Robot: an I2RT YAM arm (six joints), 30 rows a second.
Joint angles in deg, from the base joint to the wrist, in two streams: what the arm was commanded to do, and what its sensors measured. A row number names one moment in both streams.
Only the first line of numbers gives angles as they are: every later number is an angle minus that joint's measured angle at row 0.
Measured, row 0:
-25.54, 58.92, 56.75, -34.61, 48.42, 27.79
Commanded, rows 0 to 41:
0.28, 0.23, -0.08, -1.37, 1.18, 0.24
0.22, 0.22, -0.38, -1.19, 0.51, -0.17
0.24, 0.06, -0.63, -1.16, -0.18, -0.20
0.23, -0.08, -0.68, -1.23, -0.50, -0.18
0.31, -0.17, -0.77, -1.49, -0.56, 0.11
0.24, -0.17, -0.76, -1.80, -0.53, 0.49
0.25, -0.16, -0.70, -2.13, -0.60, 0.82
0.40, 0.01, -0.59, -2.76, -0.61, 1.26
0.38, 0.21, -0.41, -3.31, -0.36, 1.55
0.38, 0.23, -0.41, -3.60, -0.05, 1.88
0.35, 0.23, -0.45, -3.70, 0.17, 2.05
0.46, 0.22, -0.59, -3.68, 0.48, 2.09
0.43, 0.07, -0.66, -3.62, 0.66, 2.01
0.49, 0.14, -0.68, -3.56, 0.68, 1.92
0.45, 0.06, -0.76, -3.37, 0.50, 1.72
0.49, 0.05, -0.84, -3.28, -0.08, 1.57
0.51, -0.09, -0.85, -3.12, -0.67, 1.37
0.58, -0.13, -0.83, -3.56, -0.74, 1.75
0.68, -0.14, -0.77, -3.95, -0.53, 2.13
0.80, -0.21, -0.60, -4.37, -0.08, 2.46
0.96, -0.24, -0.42, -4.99, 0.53, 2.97
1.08, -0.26, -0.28, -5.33, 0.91, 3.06
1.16, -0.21, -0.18, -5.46, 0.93, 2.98
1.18, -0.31, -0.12, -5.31, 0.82, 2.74
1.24, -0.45, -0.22, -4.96, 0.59, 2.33
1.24, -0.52, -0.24, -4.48, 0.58, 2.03
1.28, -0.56, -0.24, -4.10, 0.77, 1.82
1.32, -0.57, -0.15, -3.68, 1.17, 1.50
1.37, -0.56, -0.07, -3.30, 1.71, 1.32
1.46, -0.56, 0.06, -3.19, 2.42, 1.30
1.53, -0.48, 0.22, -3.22, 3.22, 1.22
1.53, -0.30, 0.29, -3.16, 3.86, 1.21
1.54, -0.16, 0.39, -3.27, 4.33, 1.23
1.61, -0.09, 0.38, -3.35, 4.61, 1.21
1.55, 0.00, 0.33, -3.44, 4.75, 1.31
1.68, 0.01, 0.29, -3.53, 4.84, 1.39
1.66, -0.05, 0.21, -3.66, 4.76, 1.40
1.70, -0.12, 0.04, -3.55, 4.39, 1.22
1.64, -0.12, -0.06, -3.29, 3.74, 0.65
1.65, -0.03, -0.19, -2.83, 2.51, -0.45
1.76, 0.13, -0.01, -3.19, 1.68, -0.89
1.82, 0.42, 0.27, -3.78, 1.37, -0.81
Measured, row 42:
1.68, 0.00, -0.11, -3.72, 2.54, 0.63
